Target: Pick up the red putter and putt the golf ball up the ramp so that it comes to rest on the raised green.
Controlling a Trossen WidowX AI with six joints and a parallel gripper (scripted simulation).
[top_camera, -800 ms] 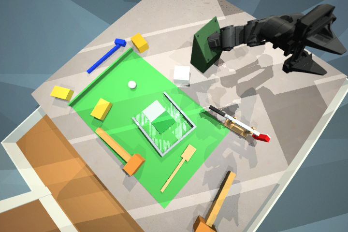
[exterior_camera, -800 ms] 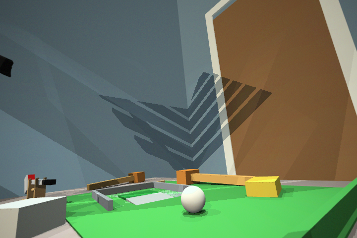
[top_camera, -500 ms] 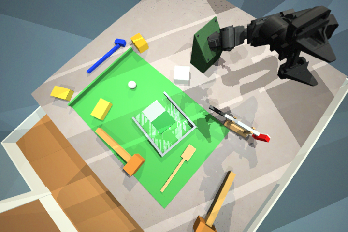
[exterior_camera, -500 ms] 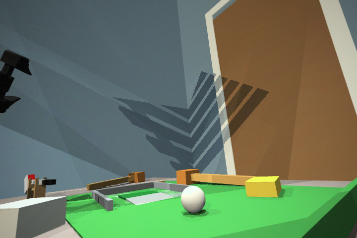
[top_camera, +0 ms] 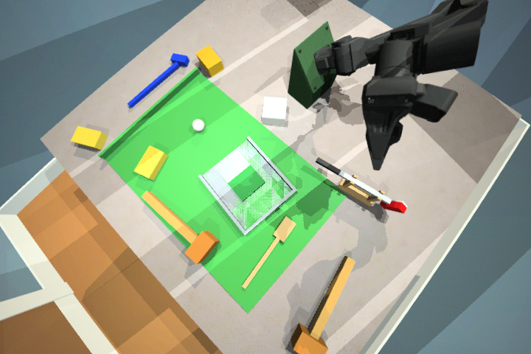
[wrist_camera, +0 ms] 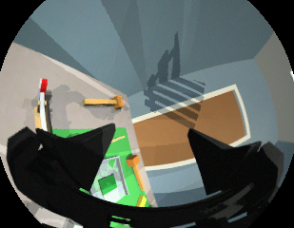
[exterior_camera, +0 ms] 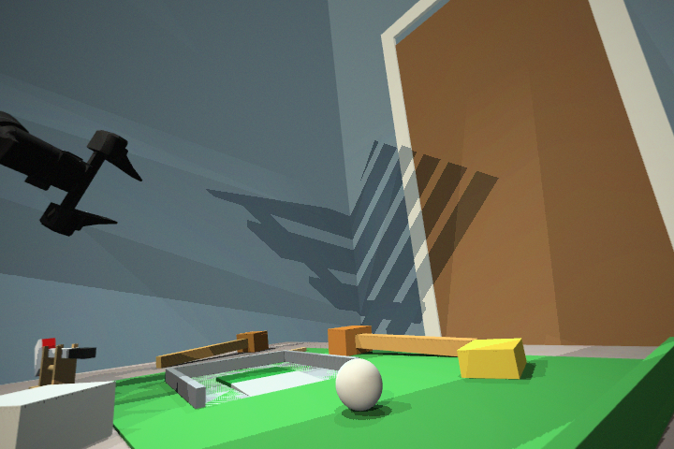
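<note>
Right now my gripper tip is 27 cm above the red putter, 9 cm past it and 5 cm to the right of it. The rest, counted from my gripper tip: wooden stand 30 cm below, 9 cm behind, 7 cm to the left; then green mat 33 cm below, 27 cm to the right, 23 cm ahead; then tan paddle 32 cm below, 24 cm ahead, 2 cm to the left.
</note>
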